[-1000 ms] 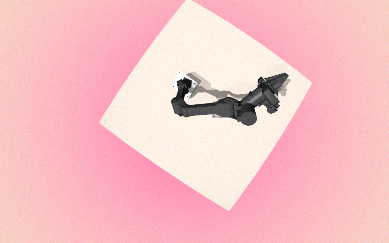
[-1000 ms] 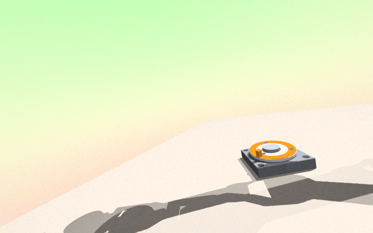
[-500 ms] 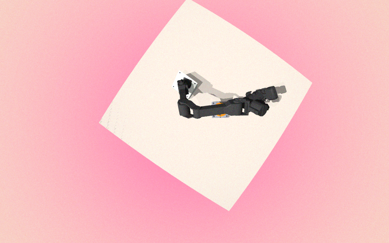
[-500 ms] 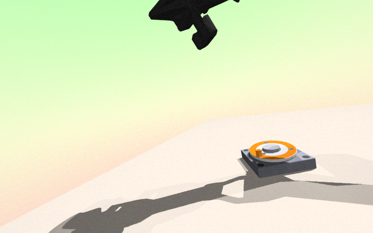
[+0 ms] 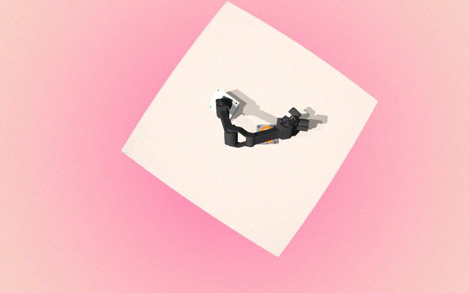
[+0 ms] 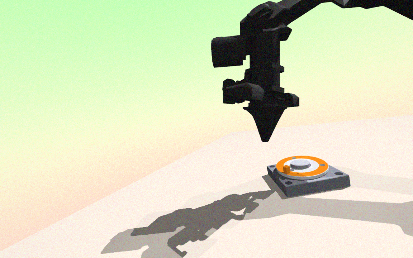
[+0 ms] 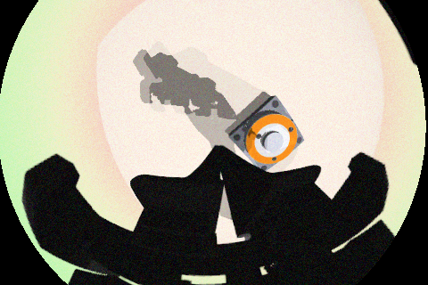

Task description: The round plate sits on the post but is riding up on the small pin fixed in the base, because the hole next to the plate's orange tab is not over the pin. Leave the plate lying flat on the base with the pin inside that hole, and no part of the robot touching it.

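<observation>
The round plate is 8 cm below my gripper tip, 7 cm to the right of it and 4 cm behind it. Round my gripper tip: square grey base 10 cm below, 9 cm to the right, 5 cm behind.
</observation>
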